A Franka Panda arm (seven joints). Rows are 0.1 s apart.
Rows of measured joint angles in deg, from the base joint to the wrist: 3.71 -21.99 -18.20 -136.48 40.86 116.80 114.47; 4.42 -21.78 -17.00 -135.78 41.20 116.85 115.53; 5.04 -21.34 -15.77 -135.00 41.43 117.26 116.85; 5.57 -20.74 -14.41 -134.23 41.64 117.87 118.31; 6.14 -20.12 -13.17 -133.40 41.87 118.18 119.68; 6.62 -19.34 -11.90 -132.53 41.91 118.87 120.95; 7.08 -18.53 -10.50 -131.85 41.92 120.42 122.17; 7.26 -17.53 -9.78 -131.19 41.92 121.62 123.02; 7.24 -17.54 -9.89 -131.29 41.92 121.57 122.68; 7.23 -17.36 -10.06 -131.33 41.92 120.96 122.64; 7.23 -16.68 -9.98 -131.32 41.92 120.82 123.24
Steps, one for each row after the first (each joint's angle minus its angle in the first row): 0.71 0.21 1.20 0.70 0.34 0.05 1.06; 1.33 0.65 2.43 1.48 0.57 0.46 2.38; 1.86 1.25 3.79 2.25 0.78 1.07 3.84; 2.43 1.87 5.03 3.08 1.01 1.38 5.21; 2.91 2.65 6.30 3.95 1.05 2.07 6.48; 3.37 3.46 7.70 4.63 1.06 3.62 7.70; 3.55 4.46 8.42 5.29 1.06 4.82 8.55; 3.53 4.45 8.31 5.19 1.06 4.77 8.21; 3.52 4.63 8.14 5.15 1.06 4.16 8.17; 3.52 5.31 8.22 5.16 1.06 4.02 8.77
